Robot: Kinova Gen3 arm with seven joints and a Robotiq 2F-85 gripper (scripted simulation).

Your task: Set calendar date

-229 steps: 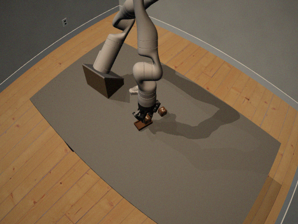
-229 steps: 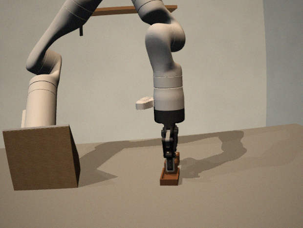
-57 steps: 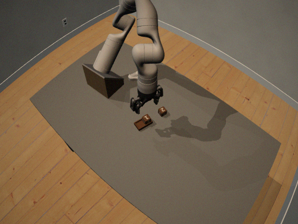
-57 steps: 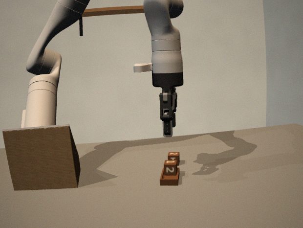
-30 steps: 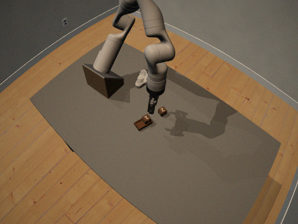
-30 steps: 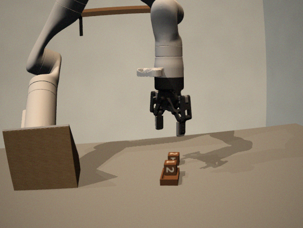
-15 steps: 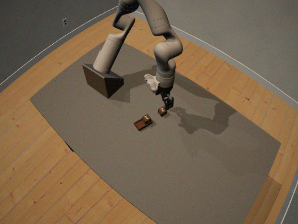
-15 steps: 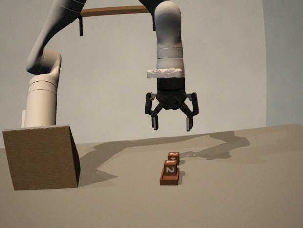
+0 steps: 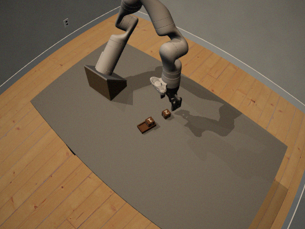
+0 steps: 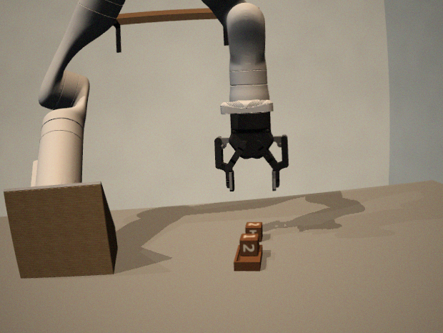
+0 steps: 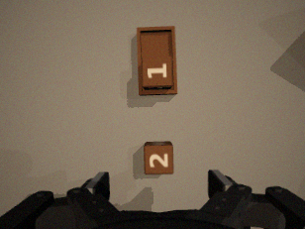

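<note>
Right now the brown cube is 9 cm below my hand. Also, from my hand: brown tray: 2 cm behind, 11 cm to the right, 10 cm below.
</note>
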